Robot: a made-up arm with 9 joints. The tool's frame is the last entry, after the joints.
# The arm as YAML. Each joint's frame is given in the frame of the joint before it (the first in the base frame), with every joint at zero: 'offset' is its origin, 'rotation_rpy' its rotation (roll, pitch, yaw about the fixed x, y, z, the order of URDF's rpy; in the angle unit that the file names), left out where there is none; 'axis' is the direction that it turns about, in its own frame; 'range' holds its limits. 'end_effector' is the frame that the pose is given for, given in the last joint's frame.
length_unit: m
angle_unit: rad
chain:
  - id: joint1
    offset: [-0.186, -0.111, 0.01]
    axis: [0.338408, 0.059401, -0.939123]
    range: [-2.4, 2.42]
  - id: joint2
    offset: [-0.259, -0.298, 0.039]
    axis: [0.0, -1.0, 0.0]
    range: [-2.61, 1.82]
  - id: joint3
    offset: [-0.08, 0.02, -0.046]
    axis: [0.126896, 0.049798, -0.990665]
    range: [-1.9, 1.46]
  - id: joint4
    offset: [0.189, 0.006, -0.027]
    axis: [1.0, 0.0, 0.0]
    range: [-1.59, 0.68]
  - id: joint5
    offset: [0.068, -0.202, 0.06]
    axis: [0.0, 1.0, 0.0]
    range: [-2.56, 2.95]
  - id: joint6
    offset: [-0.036, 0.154, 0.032]
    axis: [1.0, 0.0, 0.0]
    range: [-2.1, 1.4]
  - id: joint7
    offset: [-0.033, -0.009, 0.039]
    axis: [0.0, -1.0, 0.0]
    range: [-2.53, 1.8]
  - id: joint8
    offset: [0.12, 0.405, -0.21]
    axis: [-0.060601, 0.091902, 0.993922]
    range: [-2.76, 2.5]
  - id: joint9
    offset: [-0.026, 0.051, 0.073]
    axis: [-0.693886, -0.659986, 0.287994]
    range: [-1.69, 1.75]
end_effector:
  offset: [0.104, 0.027, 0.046]
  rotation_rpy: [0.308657, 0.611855, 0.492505]
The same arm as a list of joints. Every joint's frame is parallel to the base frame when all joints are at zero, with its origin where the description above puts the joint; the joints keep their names.
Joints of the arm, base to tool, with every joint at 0 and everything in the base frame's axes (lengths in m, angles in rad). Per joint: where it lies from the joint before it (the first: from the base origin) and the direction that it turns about. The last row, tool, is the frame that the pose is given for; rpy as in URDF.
joint1: origin -0.1860 -0.1110 0.0100 axis 0.338408 0.059401 -0.939123
joint2: origin -0.2590 -0.2980 0.0390 axis -y
joint3: origin -0.0800 0.0200 -0.0460 axis 0.126896 0.049798 -0.990665
joint4: origin 0.1890 0.0060 -0.0270 axis +x
joint5: origin 0.0680 -0.2020 0.0600 axis +y
joint6: origin -0.0360 0.1540 0.0320 axis +x
joint7: origin -0.0330 -0.0090 0.0390 axis -y
joint8: origin 0.1200 0.4050 -0.2100 axis -0.060601 0.091902 0.993922
joint9: origin -0.0260 0.0510 0.0730 axis -0.693886 -0.659986 0.287994
tool: origin 0.1040 0.0270 0.0460 rpy 0.3087 0.6119 0.4925
Joint limits (rad, base to tool): -2.4000..2.4200 -2.6100..1.8200 -1.9000..1.4600 -1.5900..0.6800 -2.5600..2.9500 -2.1000..1.4000 -2.5300..1.8000 -2.7600..2.5000 -1.6900..1.7500

